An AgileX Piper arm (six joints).
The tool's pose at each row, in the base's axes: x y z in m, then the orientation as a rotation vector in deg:
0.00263 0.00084 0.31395 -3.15 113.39 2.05
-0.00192 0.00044 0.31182 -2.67 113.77 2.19
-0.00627 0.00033 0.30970 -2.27 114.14 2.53
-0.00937 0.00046 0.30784 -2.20 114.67 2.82
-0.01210 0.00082 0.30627 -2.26 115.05 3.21
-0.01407 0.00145 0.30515 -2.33 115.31 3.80
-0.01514 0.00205 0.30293 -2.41 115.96 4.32
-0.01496 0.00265 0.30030 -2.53 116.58 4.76
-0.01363 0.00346 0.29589 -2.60 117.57 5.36
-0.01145 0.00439 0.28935 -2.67 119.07 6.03
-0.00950 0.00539 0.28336 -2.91 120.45 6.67
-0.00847 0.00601 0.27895 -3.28 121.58 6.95
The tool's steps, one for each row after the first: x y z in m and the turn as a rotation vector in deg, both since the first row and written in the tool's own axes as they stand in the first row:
0.00377 -0.00015 -0.00334 0.12 0.37 0.41
0.00744 -0.00002 -0.00649 0.07 0.72 0.86
0.01038 0.00029 -0.00858 -0.11 1.25 1.06
0.01289 0.00080 -0.01044 -0.41 1.63 1.21
0.01469 0.00154 -0.01177 -0.85 1.89 1.44
0.01714 0.00219 -0.01184 -1.26 2.54 1.64
0.01947 0.00278 -0.01060 -1.62 3.16 1.77
0.02297 0.00352 -0.00758 -2.07 4.16 2.02
0.02808 0.00433 -0.00294 -2.56 5.66 2.31
0.03278 0.00522 0.00128 -3.10 7.05 2.47
0.03641 0.00578 0.00401 -3.45 8.20 2.36

